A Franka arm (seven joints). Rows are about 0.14 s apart.
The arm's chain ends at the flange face. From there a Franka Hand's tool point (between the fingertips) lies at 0.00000 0.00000 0.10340 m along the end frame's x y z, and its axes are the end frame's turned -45 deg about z.
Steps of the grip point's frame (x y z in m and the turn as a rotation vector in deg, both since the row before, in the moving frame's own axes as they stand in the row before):
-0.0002, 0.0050, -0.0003, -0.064, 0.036, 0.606
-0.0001, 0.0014, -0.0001, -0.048, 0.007, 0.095
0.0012, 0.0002, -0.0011, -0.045, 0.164, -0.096
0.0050, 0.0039, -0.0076, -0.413, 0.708, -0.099
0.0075, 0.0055, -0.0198, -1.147, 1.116, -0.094
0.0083, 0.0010, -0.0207, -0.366, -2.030, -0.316
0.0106, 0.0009, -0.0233, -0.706, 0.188, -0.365
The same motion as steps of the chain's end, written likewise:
0.0033, 0.0036, -0.0003, -0.020, 0.071, 0.606
0.0008, 0.0010, -0.0001, -0.029, 0.039, 0.095
0.0007, -0.0006, -0.0011, 0.084, 0.148, -0.096
0.0049, -0.0004, -0.0076, 0.209, 0.793, -0.099
0.0063, -0.0015, -0.0198, -0.022, 1.600, -0.094
0.0087, -0.0082, -0.0206, -1.694, -1.177, -0.316
0.0070, -0.0075, -0.0233, -0.366, 0.632, -0.365

